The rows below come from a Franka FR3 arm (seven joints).
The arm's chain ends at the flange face. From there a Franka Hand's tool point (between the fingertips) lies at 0.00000 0.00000 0.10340 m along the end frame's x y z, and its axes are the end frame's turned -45 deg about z.
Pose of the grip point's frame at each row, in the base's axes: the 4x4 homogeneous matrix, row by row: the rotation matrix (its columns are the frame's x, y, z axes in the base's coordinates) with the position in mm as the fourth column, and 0 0 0 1 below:
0.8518 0.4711 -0.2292 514.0; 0.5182 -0.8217 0.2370 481.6; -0.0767 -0.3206 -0.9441 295.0; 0 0 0 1
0.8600 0.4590 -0.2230 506.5; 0.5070 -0.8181 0.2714 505.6; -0.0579 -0.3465 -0.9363 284.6; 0 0 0 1
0.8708 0.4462 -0.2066 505.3; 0.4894 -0.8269 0.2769 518.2; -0.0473 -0.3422 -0.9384 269.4; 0 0 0 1
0.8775 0.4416 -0.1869 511.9; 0.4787 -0.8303 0.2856 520.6; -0.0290 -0.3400 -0.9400 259.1; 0 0 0 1
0.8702 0.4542 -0.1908 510.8; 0.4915 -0.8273 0.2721 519.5; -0.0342 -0.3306 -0.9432 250.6; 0 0 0 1
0.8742 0.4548 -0.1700 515.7; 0.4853 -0.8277 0.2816 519.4; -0.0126 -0.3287 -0.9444 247.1; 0 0 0 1
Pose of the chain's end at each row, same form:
0.9354 -0.2692 -0.2292 537.7; -0.2146 -0.9475 0.2370 457.1; -0.2809 -0.1725 -0.9441 392.6; 0 0 0 1
0.9327 -0.2835 -0.2230 529.6; -0.2200 -0.9370 0.2714 477.5; -0.2860 -0.2041 -0.9363 381.4; 0 0 0 1
0.9313 -0.3002 -0.2066 526.7; -0.2386 -0.9308 0.2769 489.6; -0.2754 -0.2085 -0.9384 366.4; 0 0 0 1
0.9327 -0.3082 -0.1869 531.2; -0.2486 -0.9256 0.2856 491.1; -0.2609 -0.2199 -0.9400 356.3; 0 0 0 1
0.9365 -0.2942 -0.1908 530.5; -0.2374 -0.9325 0.2721 491.4; -0.2580 -0.2096 -0.9432 348.1; 0 0 0 1
0.9397 -0.2966 -0.1700 533.3; -0.2421 -0.9284 0.2816 490.3; -0.2413 -0.2235 -0.9444 344.8; 0 0 0 1

